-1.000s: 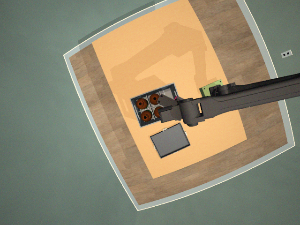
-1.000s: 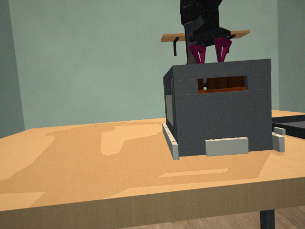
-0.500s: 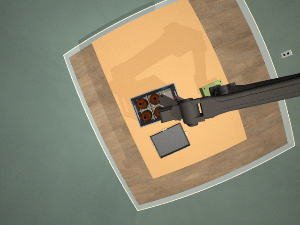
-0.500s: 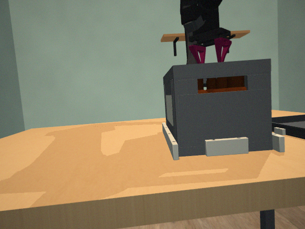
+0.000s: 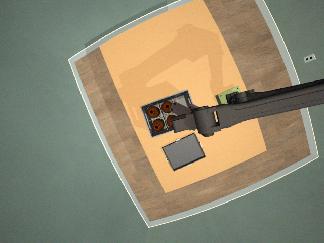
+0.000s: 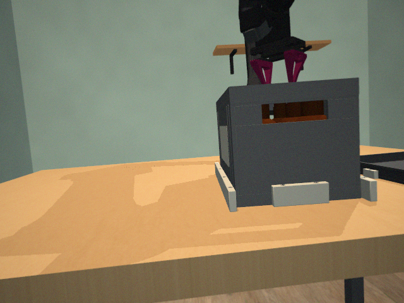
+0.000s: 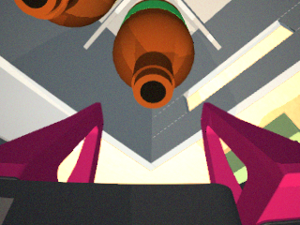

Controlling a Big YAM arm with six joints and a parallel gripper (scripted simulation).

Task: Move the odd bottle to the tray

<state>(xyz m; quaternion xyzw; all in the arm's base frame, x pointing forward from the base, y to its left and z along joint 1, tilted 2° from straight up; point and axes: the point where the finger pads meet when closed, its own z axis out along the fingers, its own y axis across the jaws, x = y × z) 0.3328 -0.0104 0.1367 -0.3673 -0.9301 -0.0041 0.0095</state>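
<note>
The dark grey crate lies 90 mm ahead of my hand, 40 mm to the right of it and 110 mm below it. From my hand the other things lie so: grey tray 80 mm ahead, 240 mm to the left, 180 mm below.
</note>
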